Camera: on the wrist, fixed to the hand. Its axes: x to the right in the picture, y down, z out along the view.
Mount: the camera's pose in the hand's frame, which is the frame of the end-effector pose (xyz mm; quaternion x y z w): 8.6 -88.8 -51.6 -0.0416 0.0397 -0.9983 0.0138
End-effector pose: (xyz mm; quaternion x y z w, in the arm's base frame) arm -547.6 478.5 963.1 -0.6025 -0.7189 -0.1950 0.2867
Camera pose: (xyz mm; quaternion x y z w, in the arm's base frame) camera -626.2 435.1 1013.6 -0.7051 0.5919 0.3427 0.1872
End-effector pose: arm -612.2 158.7 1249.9 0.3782 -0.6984 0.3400 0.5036
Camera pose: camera -513.6 158.4 1280.0 0.6679 0.3737 -0.5121 0.3898
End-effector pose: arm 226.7 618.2 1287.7 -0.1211 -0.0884 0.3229 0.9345
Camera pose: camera 297.6 547.2 1264.3 0.0349 -0.0984 -0.9369 0.3337
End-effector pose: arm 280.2 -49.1 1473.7 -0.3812 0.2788 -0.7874 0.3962
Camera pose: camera 197.9 -2.1 1514.2 0.2688 0.3282 0.4099 0.8075
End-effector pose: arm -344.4 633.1 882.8 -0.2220 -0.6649 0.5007 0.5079
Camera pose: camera -282.4 627.2 965.0 0.6197 -0.2314 -0.5366 0.5240
